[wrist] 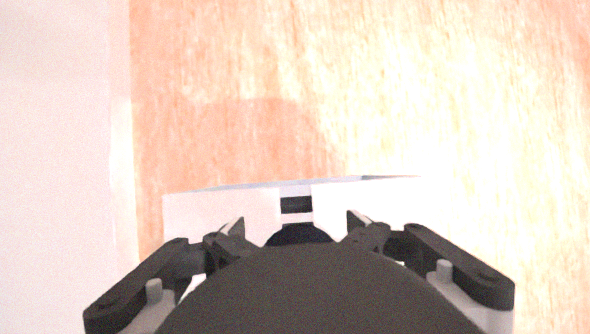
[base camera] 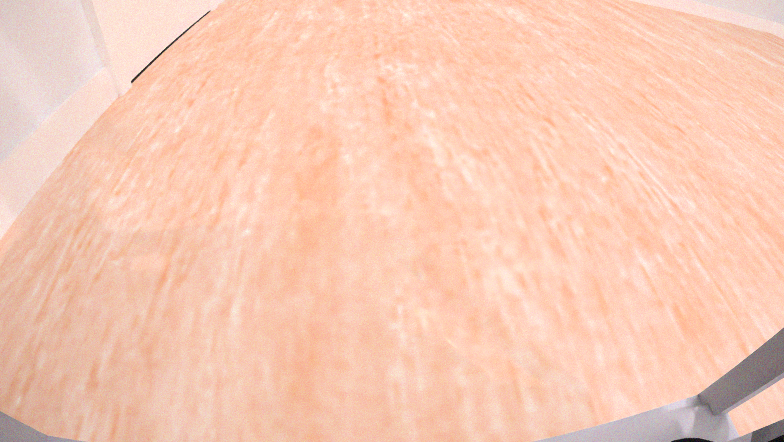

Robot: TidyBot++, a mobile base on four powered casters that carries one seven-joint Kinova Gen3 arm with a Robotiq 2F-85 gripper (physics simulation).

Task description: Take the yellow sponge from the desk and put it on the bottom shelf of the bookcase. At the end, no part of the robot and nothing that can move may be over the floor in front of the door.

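Places are measured from the arm's base along level axes (x ahead, y left, z up), in metres.
Pixels of known places: gripper, fingertip midpoint: point(wrist: 296, 224).
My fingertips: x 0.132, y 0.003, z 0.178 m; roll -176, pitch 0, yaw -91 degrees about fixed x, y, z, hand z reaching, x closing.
Note:
Behind a point stands the place of what it marks.
My gripper point(wrist: 296, 224) @(x 0.132, y 0.003, z 0.178 m) is open with nothing between its fingers. In the wrist view it points down above a white box-like part of my own base point(wrist: 225, 212) @(x 0.111, y 0.132, z -0.014 m). The yellow sponge, the desk and the bookcase do not show in either view. In the base camera view, a pale door point(base camera: 145, 30) @(x 1.205, y 0.628, z -0.291 m) stands at the upper left, with a thin dark line point(base camera: 170, 45) @(x 1.349, y 0.630, z -0.394 m) along its bottom edge. The floor in front of the door point(base camera: 219, 60) shows beside that line; no robot part shows over that stretch.
A pale wall point(base camera: 43, 60) @(x 0.784, y 0.644, z -0.208 m) point(wrist: 55, 150) @(x 0.281, y 0.641, z -0.155 m) with a baseboard runs along the left in both views. Wood-patterned floor point(base camera: 384, 219) @(x 0.464, y -0.026, z -0.397 m) point(wrist: 225, 140) @(x 0.321, y 0.255, z -0.397 m) stretches ahead of the base. Grey parts of my base frame point(base camera: 631, 425) show at the lower right. A soft shadow lies on the floor in the wrist view.

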